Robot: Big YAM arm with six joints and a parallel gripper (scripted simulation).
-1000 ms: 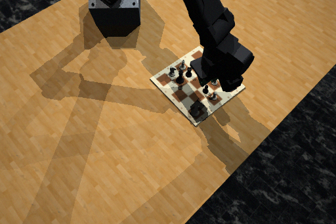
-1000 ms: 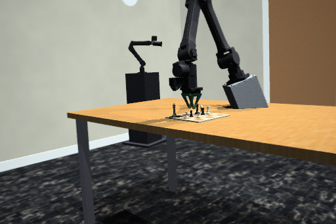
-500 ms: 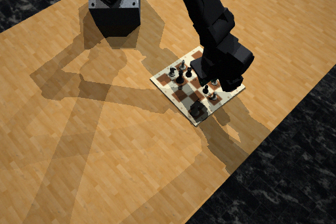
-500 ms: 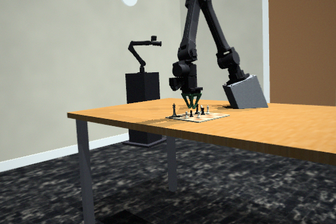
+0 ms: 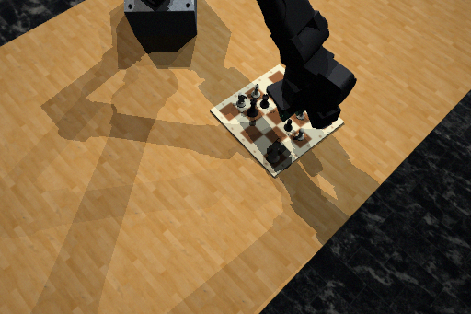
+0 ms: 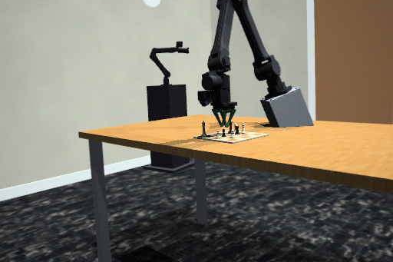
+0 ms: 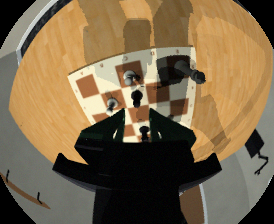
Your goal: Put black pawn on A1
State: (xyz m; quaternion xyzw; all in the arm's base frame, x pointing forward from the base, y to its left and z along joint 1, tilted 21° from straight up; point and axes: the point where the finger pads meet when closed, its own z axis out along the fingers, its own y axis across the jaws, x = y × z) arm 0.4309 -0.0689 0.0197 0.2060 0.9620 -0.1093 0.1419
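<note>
My hand is 3 cm above the black pawn. The rest, counted from my hand: chessboard 5 cm below, 3 cm behind, 1 cm to the left; tall black piece 8 cm behind, 2 cm to the right, 2 cm below.
</note>
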